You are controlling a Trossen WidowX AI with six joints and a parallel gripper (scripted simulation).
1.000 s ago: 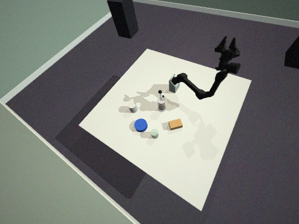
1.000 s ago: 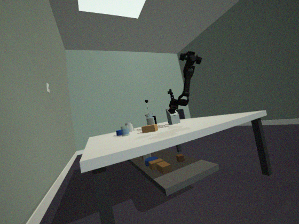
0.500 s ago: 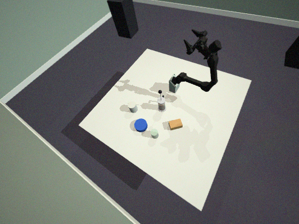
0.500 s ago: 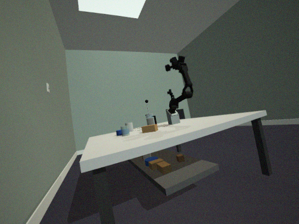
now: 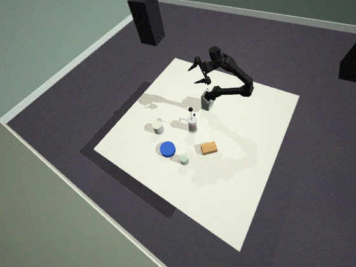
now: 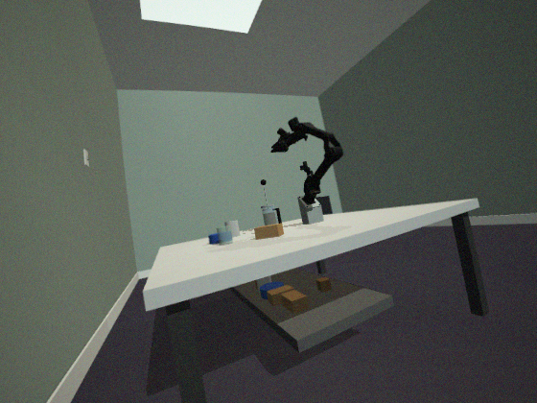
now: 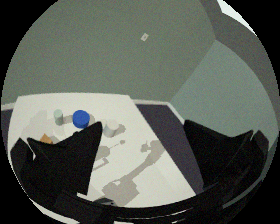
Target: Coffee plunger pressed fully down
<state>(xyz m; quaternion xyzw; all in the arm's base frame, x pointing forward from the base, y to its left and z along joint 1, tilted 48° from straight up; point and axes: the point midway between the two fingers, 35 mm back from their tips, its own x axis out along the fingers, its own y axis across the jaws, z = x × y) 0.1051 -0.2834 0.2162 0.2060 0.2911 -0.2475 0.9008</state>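
Right now the coffee press is 33 cm below my gripper tip, 9 cm ahead of it and 3 cm to the left of it. Round my gripper tip: pale green cup 43 cm below, 39 cm ahead, 10 cm to the left.
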